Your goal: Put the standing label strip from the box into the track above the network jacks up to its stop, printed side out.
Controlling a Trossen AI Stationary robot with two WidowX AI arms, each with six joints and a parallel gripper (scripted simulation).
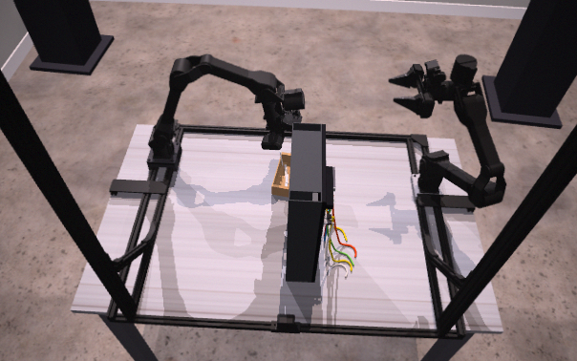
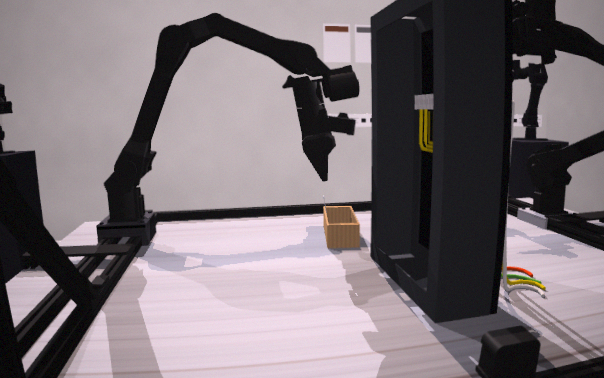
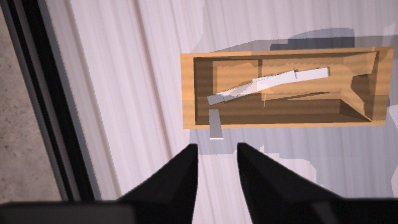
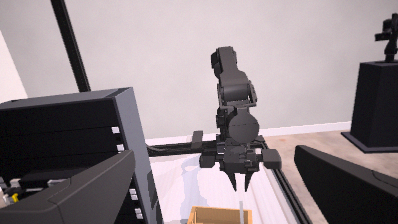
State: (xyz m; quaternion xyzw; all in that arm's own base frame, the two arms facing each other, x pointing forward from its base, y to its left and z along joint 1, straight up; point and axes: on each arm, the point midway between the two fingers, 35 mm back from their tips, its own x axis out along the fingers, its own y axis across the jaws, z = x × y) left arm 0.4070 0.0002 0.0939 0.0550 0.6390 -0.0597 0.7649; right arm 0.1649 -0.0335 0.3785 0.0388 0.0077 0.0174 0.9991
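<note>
Right now the pale blue label strip is 100 mm below my left hand and 10 mm to the right of it. From my left hand the other things lie so: black frame rail (320 mm behind, 260 mm above, 110 mm to the right); box (130 mm below, 60 mm behind, 30 mm to the right).
</note>
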